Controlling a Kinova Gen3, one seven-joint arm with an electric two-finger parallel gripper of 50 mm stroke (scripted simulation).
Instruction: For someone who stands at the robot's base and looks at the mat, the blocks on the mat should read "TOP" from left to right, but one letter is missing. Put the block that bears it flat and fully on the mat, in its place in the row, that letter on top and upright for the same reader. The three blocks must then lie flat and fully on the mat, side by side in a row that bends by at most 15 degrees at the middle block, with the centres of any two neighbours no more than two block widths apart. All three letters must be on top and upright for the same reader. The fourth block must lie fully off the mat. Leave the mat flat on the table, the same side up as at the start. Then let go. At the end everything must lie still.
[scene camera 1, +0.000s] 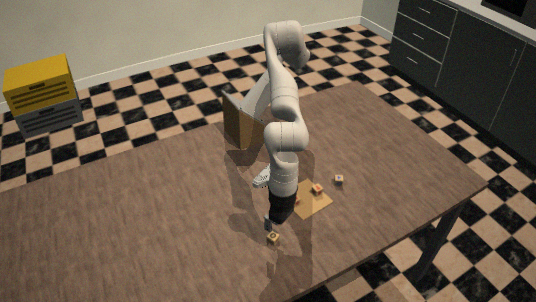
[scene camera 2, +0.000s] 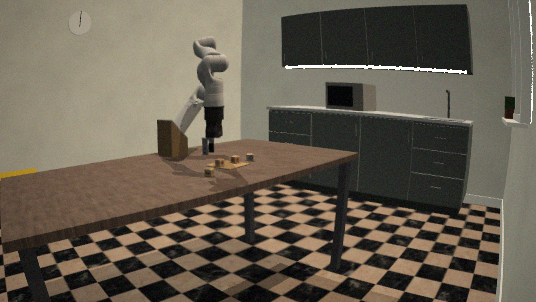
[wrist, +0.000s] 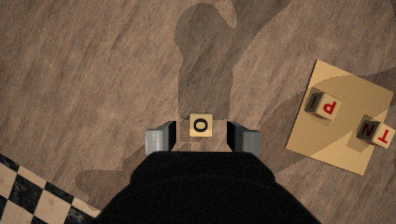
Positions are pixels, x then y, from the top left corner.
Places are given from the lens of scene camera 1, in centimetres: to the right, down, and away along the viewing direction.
my gripper (scene camera 1: 273, 223): 2, 22, 113
tan mat (scene camera 1: 309, 205): 14, 19, 130
